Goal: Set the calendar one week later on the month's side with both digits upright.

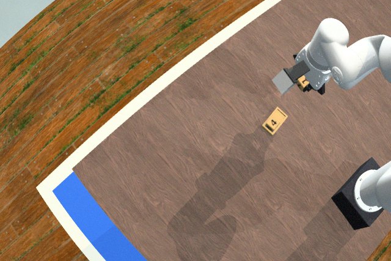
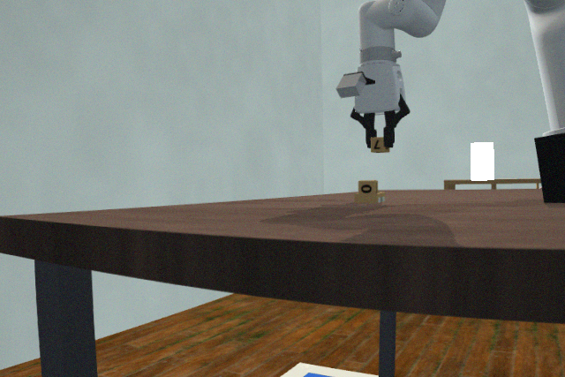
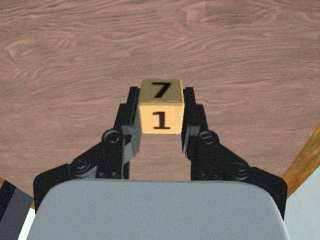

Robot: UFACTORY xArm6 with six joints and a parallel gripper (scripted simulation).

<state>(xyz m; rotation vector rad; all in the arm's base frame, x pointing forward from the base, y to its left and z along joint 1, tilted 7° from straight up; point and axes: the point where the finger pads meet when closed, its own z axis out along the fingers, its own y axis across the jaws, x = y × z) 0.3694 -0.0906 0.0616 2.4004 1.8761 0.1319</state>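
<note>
My gripper is now 12 cm above the tray and 11 cm to the right of it. Also, from my hand: wooden cube 1 cm below.
</note>
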